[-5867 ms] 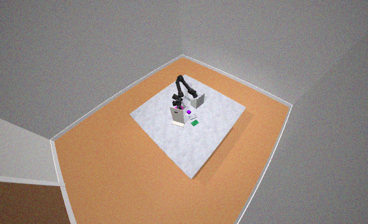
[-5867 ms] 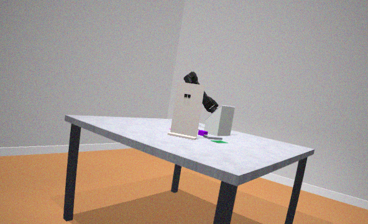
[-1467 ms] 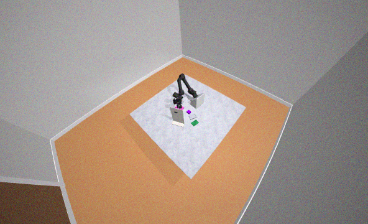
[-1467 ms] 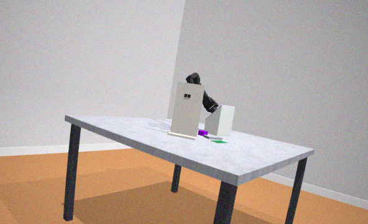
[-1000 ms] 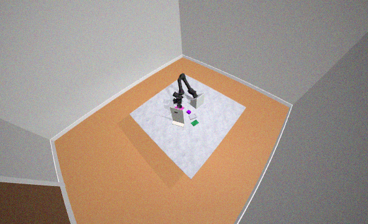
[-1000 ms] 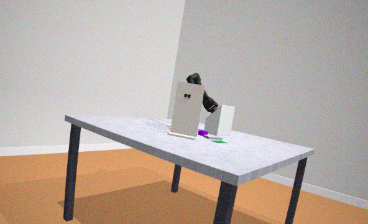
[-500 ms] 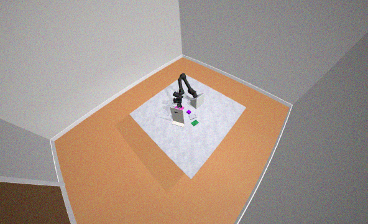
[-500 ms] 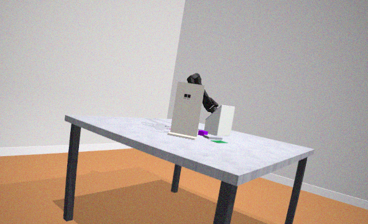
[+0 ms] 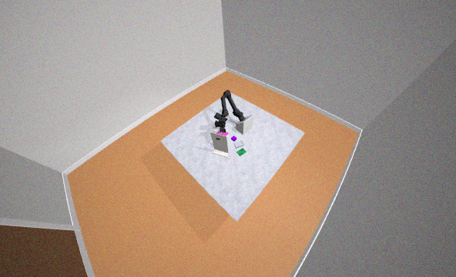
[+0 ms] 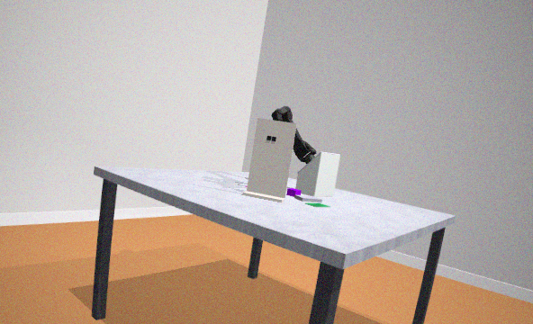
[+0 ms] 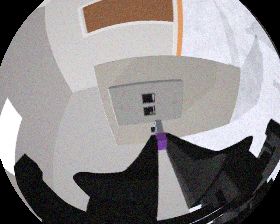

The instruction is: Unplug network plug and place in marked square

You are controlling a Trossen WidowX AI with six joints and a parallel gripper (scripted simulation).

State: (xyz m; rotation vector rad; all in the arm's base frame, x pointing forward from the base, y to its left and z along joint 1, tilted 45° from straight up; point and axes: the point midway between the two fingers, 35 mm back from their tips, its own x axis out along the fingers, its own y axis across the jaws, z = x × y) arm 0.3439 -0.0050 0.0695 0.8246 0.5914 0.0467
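Right now my gripper tip is 250 mm above the magenta patch, 130 mm past it and 120 mm to the left of it. Also, from my gripper tip: grey panel 100 mm below, 80 mm ahead, 30 mm to the left; then purple plug 10 mm ahead.
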